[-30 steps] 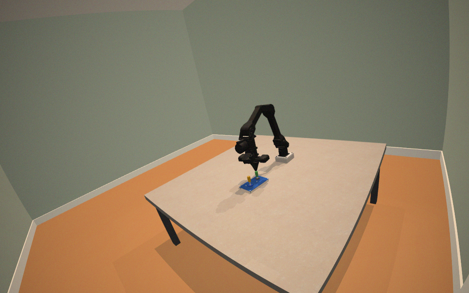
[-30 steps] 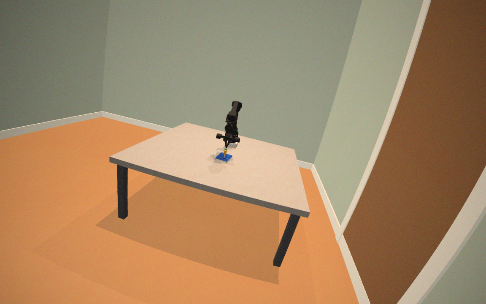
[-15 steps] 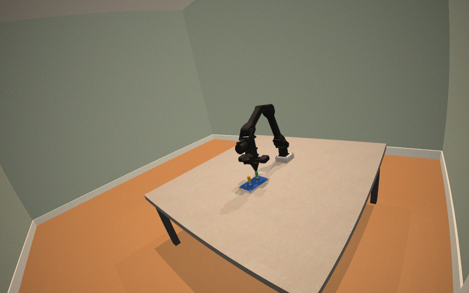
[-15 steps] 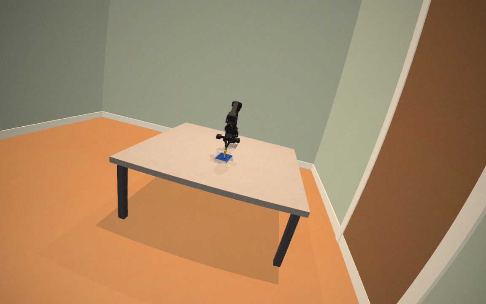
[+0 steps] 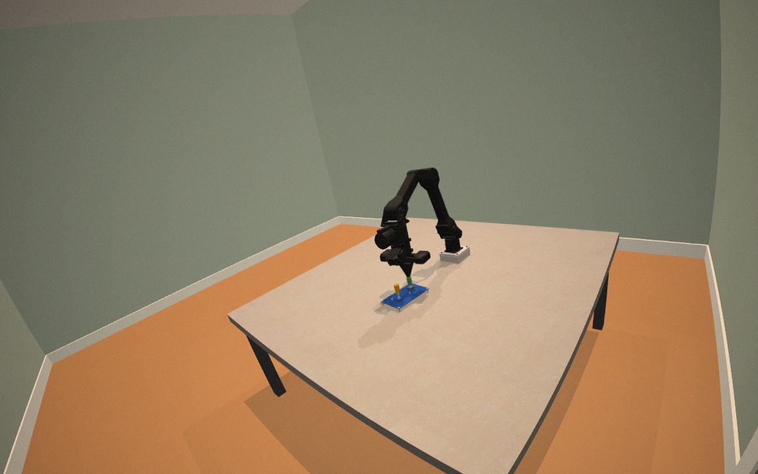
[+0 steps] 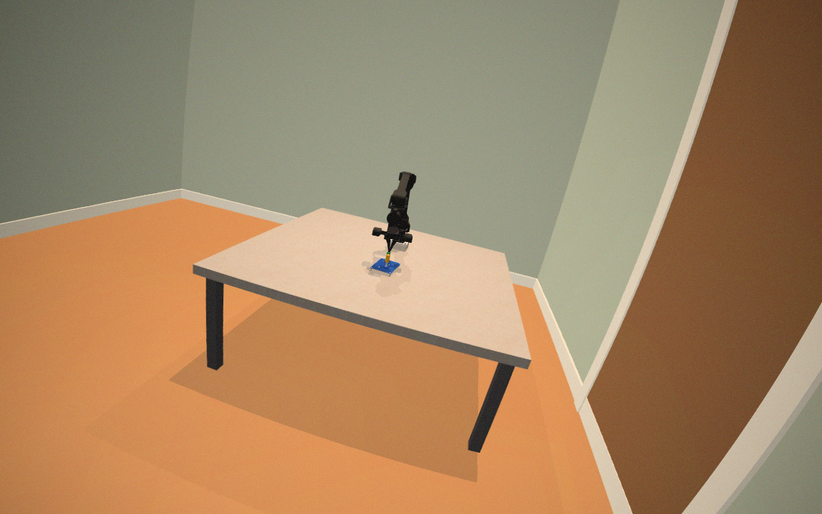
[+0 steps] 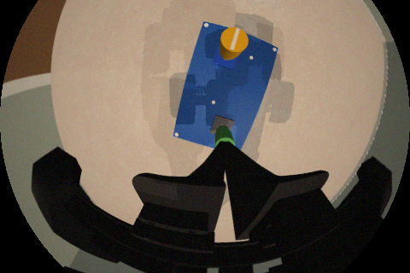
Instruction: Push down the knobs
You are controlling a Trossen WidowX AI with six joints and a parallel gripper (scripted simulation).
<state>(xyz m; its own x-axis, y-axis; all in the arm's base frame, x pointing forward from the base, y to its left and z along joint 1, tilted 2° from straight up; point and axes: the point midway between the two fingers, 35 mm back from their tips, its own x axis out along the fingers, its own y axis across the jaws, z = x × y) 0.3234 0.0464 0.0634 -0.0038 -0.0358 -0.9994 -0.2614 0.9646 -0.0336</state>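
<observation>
Right now the green knob is 2 cm below my gripper tip. From my gripper tip the other things lie so: orange knob: 8 cm ahead, 2 cm to the left.
</observation>
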